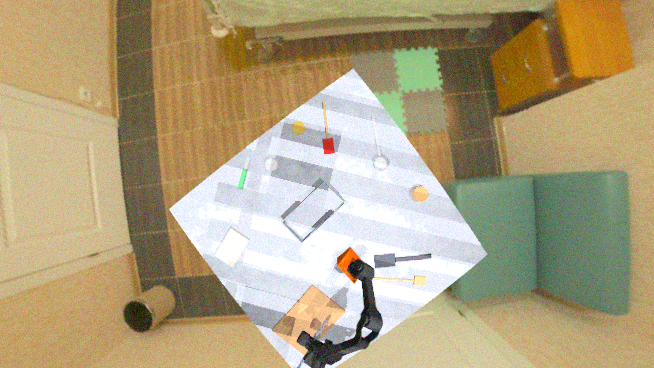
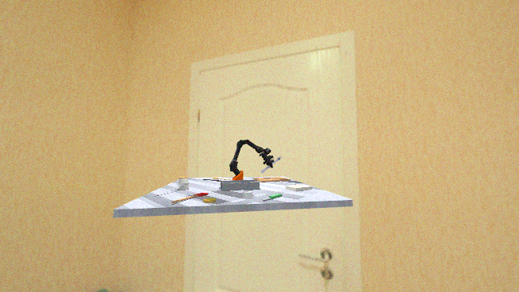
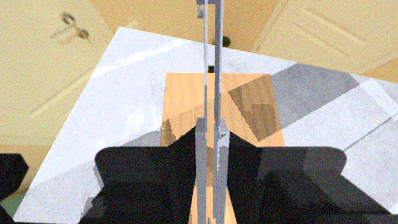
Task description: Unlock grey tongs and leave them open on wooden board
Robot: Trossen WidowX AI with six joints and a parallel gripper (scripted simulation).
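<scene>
My gripper tip is now 4 cm short of the wooden board, 3 cm to the left of it and 13 cm above it. Also, from my gripper tip: black spatula: 4 cm behind, 63 cm to the right, 13 cm below; then grey roasting tin: 47 cm ahead, 47 cm to the right, 11 cm below; then white block: 63 cm ahead, 1 cm to the right, 12 cm below.
</scene>
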